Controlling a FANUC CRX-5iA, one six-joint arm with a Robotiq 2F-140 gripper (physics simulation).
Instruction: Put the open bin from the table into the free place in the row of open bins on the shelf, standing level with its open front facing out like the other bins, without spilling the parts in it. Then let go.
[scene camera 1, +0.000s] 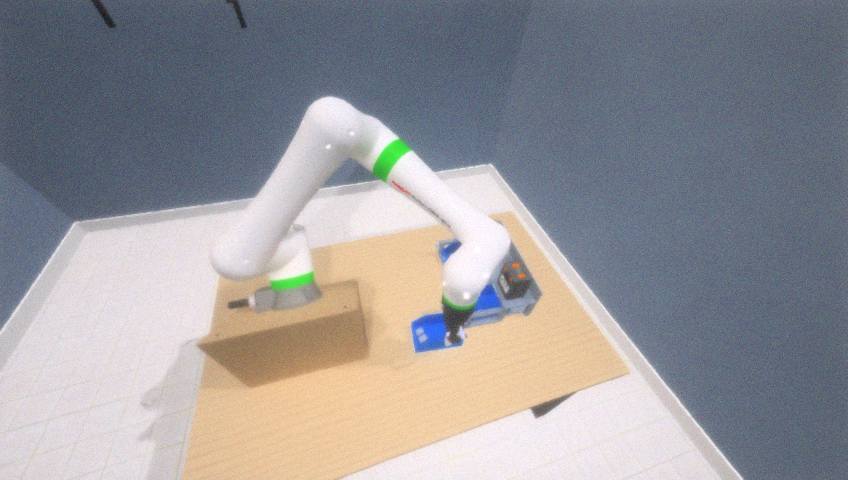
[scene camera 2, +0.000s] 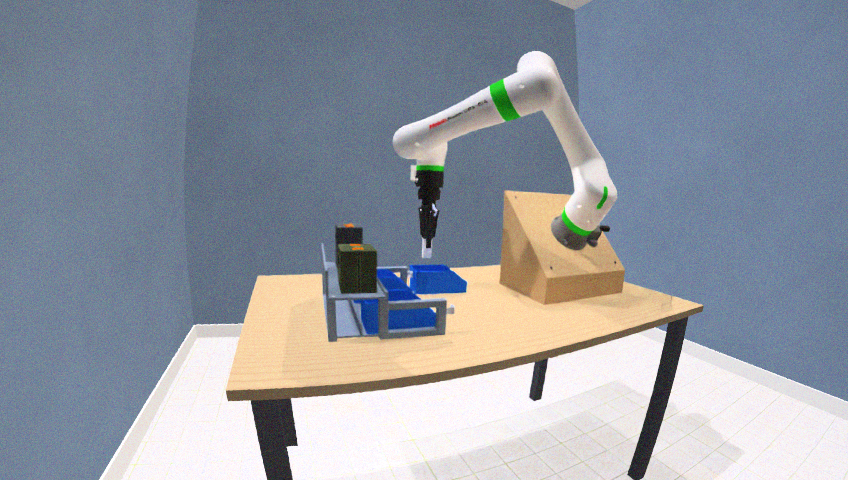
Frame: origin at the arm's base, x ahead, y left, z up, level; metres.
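Seen in the pictures: gripper, fingertip midpoint: (scene camera 1: 449, 343) (scene camera 2: 426, 257); arm's base at its link origin: (scene camera 1: 297, 301) (scene camera 2: 568, 234).
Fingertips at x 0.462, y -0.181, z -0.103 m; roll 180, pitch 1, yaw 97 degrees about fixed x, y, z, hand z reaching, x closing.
Pixels of each thing's top centre, then the offset from my fingertips to it. "pt": a spot on its surface instead.
- blue open bin at a spot on its surface: (scene camera 2: 438, 281) pt dz -0.055, dx -0.007, dy +0.121 m
- dark box with orange marks, top centre: (scene camera 2: 348, 225) (scene camera 1: 518, 270) dz +0.128, dx +0.279, dy +0.155 m
- dark green box at its top centre: (scene camera 2: 356, 246) dz +0.103, dx +0.277, dy +0.386 m
The blue open bin (scene camera 1: 436, 325) (scene camera 2: 438, 281) stands level on the table beside the end of the grey shelf (scene camera 1: 529, 298) (scene camera 2: 383, 318). Small light parts show inside it in the scene camera 1 view. My gripper (scene camera 1: 455, 339) (scene camera 2: 426, 254) is shut and empty; it points down, with its fingertips a little above the bin's end nearest the shelf. One blue bin (scene camera 1: 489, 301) (scene camera 2: 391, 281) sits in the shelf's row near the loose bin. Another blue bin (scene camera 1: 449, 252) (scene camera 2: 410, 320) sits at the far end. The arm hides the row's middle in the scene camera 1 view.
A dark box with orange marks (scene camera 1: 515, 281) (scene camera 2: 349, 236) and a dark green box (scene camera 2: 357, 270) stand on top of the shelf. The wooden pedestal (scene camera 1: 309, 350) (scene camera 2: 523, 255) under the arm's base stands on the table, on the other side of the loose bin.
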